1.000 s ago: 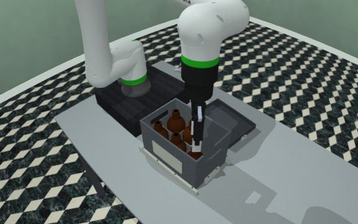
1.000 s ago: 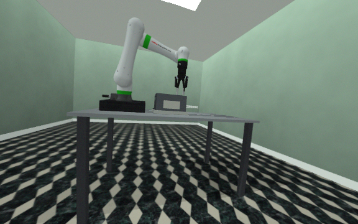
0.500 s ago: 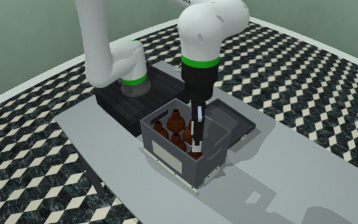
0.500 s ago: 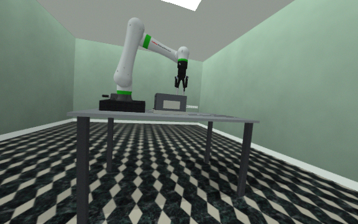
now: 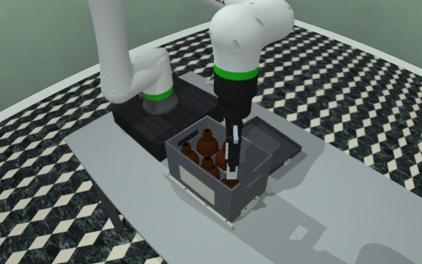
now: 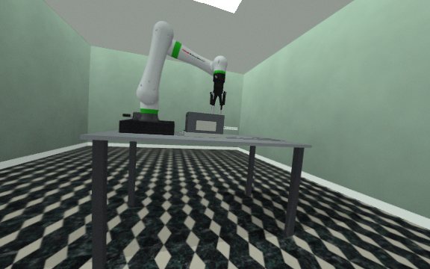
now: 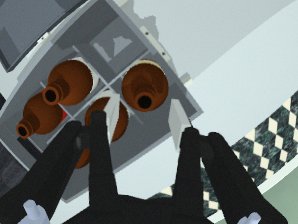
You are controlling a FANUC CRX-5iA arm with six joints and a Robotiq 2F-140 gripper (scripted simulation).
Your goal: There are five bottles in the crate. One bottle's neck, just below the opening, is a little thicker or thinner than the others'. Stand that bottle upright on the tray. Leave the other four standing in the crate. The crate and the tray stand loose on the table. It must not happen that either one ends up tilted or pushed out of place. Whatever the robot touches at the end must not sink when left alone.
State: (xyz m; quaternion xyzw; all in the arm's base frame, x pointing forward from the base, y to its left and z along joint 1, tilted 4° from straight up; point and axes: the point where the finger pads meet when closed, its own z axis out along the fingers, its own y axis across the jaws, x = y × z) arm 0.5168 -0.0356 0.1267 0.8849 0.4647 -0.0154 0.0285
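Now: the brown bottle 13 cm below my hand, 8 cm behind it and 2 cm to the right of it. Also, from my hand: glass bottle: 19 cm behind, 13 cm below, 5 cm to the left; then crate: 13 cm below, 9 cm behind, 2 cm to the left; then dark grey tray: 28 cm to the left, 20 cm below, 15 cm behind.
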